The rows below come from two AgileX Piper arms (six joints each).
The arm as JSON. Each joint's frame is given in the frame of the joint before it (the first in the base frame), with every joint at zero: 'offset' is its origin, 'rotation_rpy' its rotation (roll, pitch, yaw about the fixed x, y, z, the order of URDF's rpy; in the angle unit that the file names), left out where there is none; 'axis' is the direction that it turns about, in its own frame. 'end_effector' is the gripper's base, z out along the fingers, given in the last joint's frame.
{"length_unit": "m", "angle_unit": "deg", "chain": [
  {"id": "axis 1", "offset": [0.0, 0.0, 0.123], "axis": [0.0, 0.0, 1.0]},
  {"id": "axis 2", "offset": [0.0, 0.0, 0.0], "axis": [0.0, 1.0, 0.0]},
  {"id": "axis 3", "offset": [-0.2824, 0.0, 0.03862], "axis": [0.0, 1.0, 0.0]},
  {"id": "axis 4", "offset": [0.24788, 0.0, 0.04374], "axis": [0.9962, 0.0, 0.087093]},
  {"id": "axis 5", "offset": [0.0, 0.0, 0.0], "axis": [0.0, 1.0, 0.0]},
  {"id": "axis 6", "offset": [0.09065, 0.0, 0.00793], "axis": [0.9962, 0.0, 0.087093]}
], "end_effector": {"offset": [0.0, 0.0, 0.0], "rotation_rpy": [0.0, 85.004, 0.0]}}
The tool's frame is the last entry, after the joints.
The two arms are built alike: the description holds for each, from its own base.
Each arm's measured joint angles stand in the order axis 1, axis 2, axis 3, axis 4, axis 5, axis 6.
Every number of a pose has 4 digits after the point.
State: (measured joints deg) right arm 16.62 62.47 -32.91 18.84 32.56 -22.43; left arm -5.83 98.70 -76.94 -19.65 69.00 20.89
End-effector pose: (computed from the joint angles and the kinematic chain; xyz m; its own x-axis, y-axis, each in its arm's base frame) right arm 0.1789 0.0699 0.2330 -0.7450 -0.3367 -0.5759 -0.4612 0.8837 0.0800; left arm 0.3308 -0.0625 0.2590 -0.9330 0.3197 -0.1652 0.3552 0.8914 -0.2816
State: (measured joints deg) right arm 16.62 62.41 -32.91 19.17 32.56 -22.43; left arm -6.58 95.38 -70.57 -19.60 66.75 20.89
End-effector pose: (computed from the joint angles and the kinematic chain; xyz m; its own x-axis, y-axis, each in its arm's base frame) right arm 0.1787 0.0701 0.2333 -0.7461 -0.3318 -0.5773 -0.4591 0.8843 0.0850; left arm 0.3101 -0.0640 0.2500 -0.9352 0.3215 -0.1484 0.3516 0.8929 -0.2811
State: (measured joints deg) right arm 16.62 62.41 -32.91 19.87 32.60 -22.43; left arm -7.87 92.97 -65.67 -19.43 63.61 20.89
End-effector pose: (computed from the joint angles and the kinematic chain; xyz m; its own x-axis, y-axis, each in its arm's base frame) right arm 0.1786 0.0707 0.2334 -0.7499 -0.3221 -0.5778 -0.4544 0.8856 0.0961; left arm 0.2952 -0.0682 0.2417 -0.9317 0.3288 -0.1544 0.3599 0.8929 -0.2705
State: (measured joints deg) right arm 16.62 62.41 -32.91 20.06 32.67 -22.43; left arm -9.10 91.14 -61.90 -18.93 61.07 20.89
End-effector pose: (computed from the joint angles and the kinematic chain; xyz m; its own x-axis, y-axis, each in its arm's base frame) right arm 0.1785 0.0709 0.2334 -0.7514 -0.3198 -0.5772 -0.4533 0.8858 0.0994; left arm 0.2833 -0.0716 0.2349 -0.9263 0.3415 -0.1595 0.3729 0.8920 -0.2557
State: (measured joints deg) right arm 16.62 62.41 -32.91 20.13 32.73 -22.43; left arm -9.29 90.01 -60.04 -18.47 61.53 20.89
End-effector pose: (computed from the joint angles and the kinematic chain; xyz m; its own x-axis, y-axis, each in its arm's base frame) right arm 0.1784 0.0709 0.2334 -0.7522 -0.3191 -0.5765 -0.4530 0.8858 0.1008; left arm 0.2748 -0.0706 0.2324 -0.9260 0.3512 -0.1386 0.3760 0.8910 -0.2545
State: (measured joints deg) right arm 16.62 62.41 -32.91 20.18 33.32 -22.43; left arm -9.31 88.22 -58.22 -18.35 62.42 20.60
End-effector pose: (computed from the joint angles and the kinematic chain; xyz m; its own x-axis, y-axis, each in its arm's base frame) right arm 0.1776 0.0710 0.2330 -0.7569 -0.3216 -0.5689 -0.4546 0.8845 0.1048; left arm 0.2645 -0.0691 0.2332 -0.9279 0.3523 -0.1225 0.3725 0.8912 -0.2588
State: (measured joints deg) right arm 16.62 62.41 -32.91 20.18 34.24 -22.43; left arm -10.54 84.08 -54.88 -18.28 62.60 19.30
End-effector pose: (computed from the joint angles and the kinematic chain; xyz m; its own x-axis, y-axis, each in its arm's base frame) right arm 0.1763 0.0711 0.2323 -0.7638 -0.3266 -0.5567 -0.4574 0.8825 0.1098; left arm 0.2448 -0.0713 0.2380 -0.9269 0.3531 -0.1272 0.3747 0.8904 -0.2586
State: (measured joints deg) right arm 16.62 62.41 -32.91 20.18 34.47 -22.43; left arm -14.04 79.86 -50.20 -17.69 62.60 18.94
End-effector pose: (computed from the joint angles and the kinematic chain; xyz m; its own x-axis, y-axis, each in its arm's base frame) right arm 0.1760 0.0711 0.2321 -0.7655 -0.3279 -0.5536 -0.4581 0.8819 0.1111; left arm 0.2184 -0.0799 0.2357 -0.9052 0.4088 -0.1161 0.4249 0.8694 -0.2521
